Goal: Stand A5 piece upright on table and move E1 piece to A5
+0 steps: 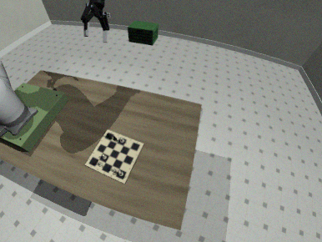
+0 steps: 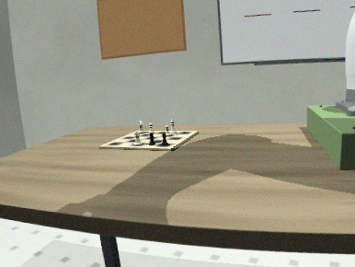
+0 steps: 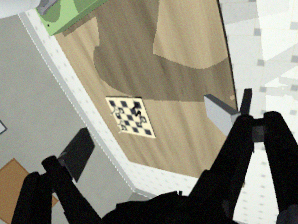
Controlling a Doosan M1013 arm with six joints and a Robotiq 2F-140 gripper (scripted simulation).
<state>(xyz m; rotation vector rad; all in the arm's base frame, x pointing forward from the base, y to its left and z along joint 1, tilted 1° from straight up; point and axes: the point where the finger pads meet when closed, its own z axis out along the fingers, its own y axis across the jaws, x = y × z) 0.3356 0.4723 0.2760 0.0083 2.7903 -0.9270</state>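
The small chessboard lies 280 mm ahead of my hand, 430 mm to the right of it and 340 mm below it.
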